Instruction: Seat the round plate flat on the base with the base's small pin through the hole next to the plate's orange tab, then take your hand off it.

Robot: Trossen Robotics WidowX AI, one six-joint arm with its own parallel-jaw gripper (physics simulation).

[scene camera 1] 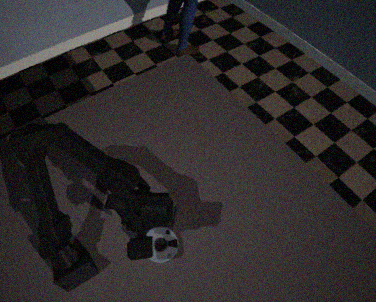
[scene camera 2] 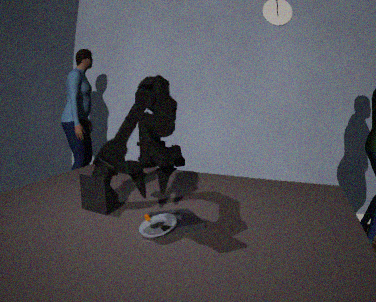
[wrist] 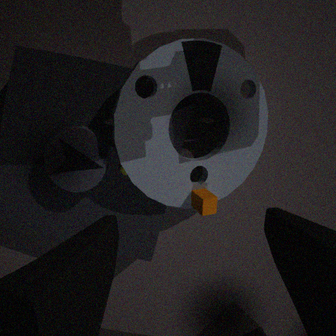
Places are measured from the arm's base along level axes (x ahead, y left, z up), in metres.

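Pixels of known places: gripper, fingertip midpoint: [scene camera 1: 146, 233] [scene camera 2: 153, 196]; arm's base at its link origin: [scene camera 1: 69, 264] [scene camera 2: 98, 183].
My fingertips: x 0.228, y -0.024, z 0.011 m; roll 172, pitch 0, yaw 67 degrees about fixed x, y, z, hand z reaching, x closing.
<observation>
For each thing: its middle in the pictures, then the offset to it from my fingertips. Level surfaces: height alone.
- pale round plate at the middle of its body: [scene camera 2: 156, 222] [scene camera 1: 160, 244] 0.064 m down, 0.024 m ahead, 0.026 m right
- dark base at the middle of its body: [scene camera 2: 176, 219] [scene camera 1: 154, 222] 0.078 m down, 0.041 m ahead, 0.052 m left
- tabletop at its surface level: 0.097 m down
The pale round plate [scene camera 1: 156, 255] [scene camera 2: 167, 220] [wrist: 155, 160] has a big centre hole, smaller holes and a black wedge. It looks tilted and partly overlaps the dark base [scene camera 2: 190, 218] [wrist: 135, 232]. Its orange tab [scene camera 2: 147, 217] [wrist: 205, 202] points towards my fingers, with a small hole beside it. In the wrist view, a round post [wrist: 77, 160] and a small yellow-green spot [wrist: 123, 170], perhaps the pin's tip, show on the base outside the plate's left edge. My gripper [scene camera 2: 153, 199] [wrist: 192, 222] is open and empty, its fingers apart either side of the tab and above it.
The arm [scene camera 1: 135, 205] [scene camera 2: 160, 120] hangs over the tabletop [scene camera 1: 280, 240] [scene camera 2: 75, 250] and casts shadows around the plate. A person in blue [scene camera 1: 187, 22] [scene camera 2: 76, 100] stands past the far table edge. Part of another person [scene camera 2: 371, 150] shows at the right.
</observation>
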